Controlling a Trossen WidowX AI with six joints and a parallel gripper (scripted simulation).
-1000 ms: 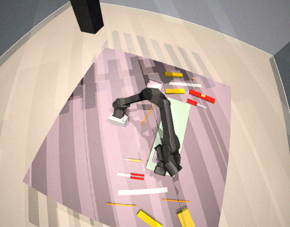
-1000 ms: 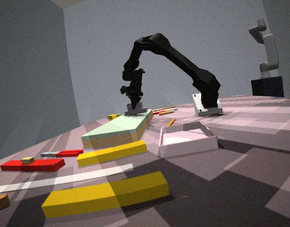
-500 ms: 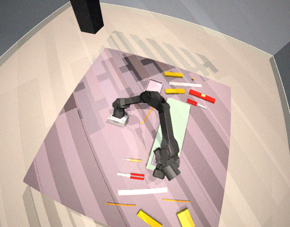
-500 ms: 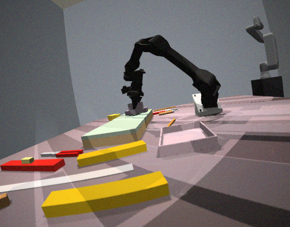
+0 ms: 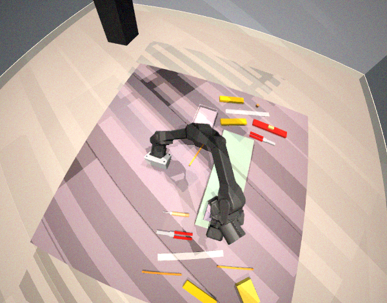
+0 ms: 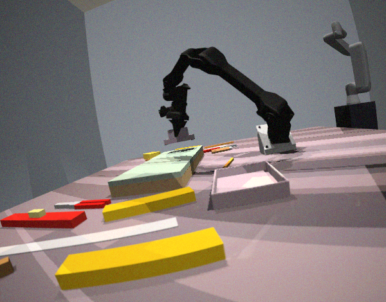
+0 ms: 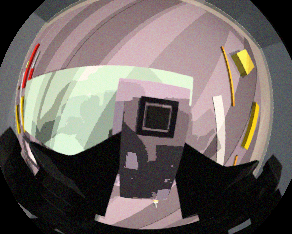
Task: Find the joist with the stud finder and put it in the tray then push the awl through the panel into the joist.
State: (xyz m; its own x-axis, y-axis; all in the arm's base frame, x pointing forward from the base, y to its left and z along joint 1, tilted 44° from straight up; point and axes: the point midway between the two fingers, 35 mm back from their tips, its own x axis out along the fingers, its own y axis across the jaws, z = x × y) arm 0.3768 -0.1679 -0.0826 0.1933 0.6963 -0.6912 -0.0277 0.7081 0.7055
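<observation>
Right now my gripper tip is 500 mm to the right of the tray, 230 mm past it and 90 mm above it. The rest, counted from my gripper tip: red level: 600 mm to the left, 170 mm ahead, 90 mm below; stud finder: 20 mm above, 10 mm ahead; awl: 200 mm behind, 90 mm below, 60 mm to the right.
</observation>
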